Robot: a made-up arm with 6 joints.
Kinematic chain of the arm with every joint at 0, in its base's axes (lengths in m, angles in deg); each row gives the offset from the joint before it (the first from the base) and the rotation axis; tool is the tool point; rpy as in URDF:
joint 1: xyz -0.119 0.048 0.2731 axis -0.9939 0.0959 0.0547
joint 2: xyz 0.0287 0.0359 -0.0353 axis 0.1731 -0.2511 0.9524
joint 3: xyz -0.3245 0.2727 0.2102 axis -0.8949 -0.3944 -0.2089
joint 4: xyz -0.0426 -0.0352 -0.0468 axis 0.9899 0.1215 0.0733
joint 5: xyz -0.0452 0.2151 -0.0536 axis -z
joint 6: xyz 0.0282 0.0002 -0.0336 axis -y
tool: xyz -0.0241 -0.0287 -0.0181 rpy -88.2 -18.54 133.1
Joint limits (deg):
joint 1: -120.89..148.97
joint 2: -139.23..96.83
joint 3: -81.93..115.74
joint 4: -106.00..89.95
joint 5: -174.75..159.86
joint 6: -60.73..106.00
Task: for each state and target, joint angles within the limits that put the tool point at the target. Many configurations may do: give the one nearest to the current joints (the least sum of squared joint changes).
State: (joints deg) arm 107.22 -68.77 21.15 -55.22 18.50 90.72
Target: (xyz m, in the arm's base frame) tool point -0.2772 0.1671 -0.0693
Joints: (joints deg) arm 66.07 -43.71 17.60 -60.96 29.57 89.22
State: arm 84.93 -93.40 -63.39 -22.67 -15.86 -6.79
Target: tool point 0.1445 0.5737 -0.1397
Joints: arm 58.04 -68.69 -81.93 4.69 -16.03 -11.74
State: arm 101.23 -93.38 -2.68 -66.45 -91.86 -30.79
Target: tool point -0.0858 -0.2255 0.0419
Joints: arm 132.02 -91.86 31.51 -74.51 -97.30 -27.55
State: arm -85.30 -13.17 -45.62 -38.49 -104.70 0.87
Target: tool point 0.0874 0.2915 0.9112
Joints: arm -69.75 -60.03 -43.51 -35.92 -105.00 1.23
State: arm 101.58 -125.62 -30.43 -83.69 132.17 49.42
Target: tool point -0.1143 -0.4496 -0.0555
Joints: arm 132.12 -75.11 -34.14 -86.08 135.30 50.63
